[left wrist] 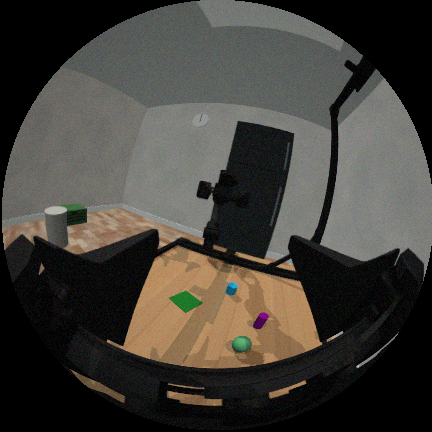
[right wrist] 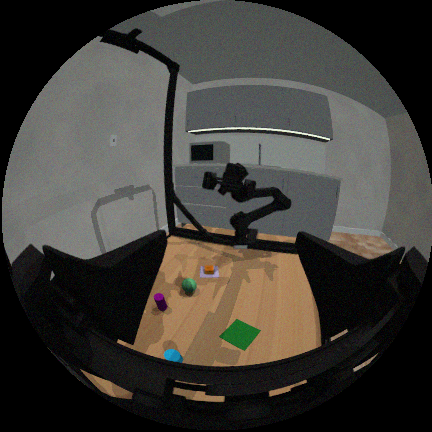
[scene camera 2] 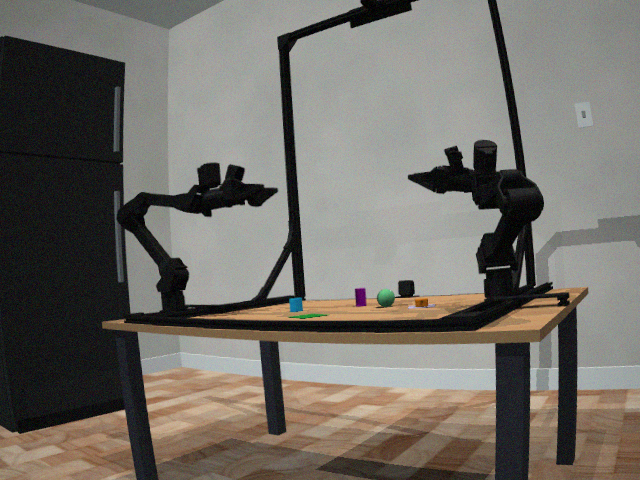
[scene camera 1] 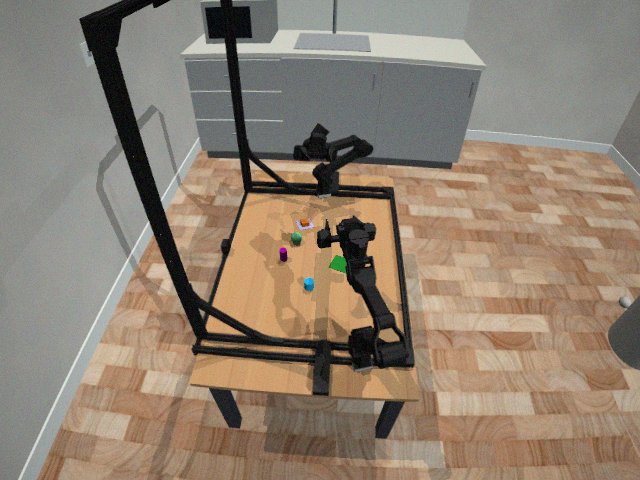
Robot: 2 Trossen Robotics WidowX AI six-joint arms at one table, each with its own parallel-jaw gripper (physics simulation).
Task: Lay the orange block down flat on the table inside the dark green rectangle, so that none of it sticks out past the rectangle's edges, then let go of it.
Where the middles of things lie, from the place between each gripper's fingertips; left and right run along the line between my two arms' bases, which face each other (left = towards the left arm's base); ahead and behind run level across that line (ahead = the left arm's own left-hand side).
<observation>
Right now my left hand is 5 cm short of the dark green rectangle [right wrist: 239,333], 28 cm to the left of it and 33 cm above it.
Now: right hand 340 mm above the dark green rectangle, 100 mm to the right of it and 40 mm short of it.
</observation>
